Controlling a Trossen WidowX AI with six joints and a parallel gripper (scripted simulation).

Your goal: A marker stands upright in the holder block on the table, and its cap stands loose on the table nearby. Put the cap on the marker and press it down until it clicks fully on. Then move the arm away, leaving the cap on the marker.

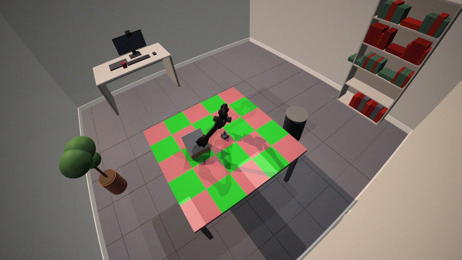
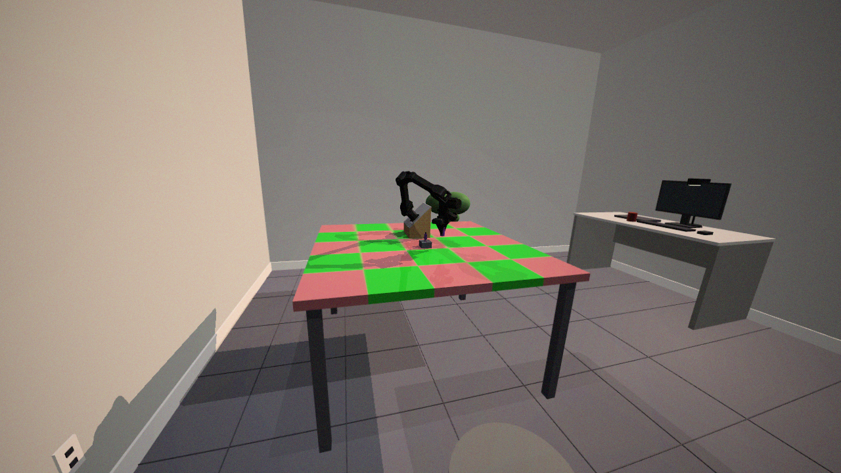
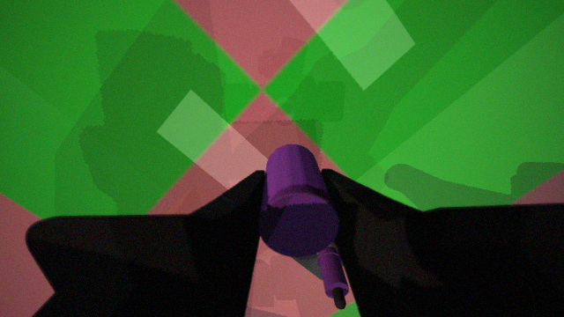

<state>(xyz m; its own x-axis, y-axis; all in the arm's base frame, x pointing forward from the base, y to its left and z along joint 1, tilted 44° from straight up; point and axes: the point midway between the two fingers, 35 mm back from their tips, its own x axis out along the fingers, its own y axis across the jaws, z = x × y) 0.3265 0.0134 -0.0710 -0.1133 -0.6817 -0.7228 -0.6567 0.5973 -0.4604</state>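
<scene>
The holder block is 50 mm behind my gripper tip, 90 mm to the right of it and 70 mm below it. Round my gripper tip: purple cap 10 mm above.
</scene>
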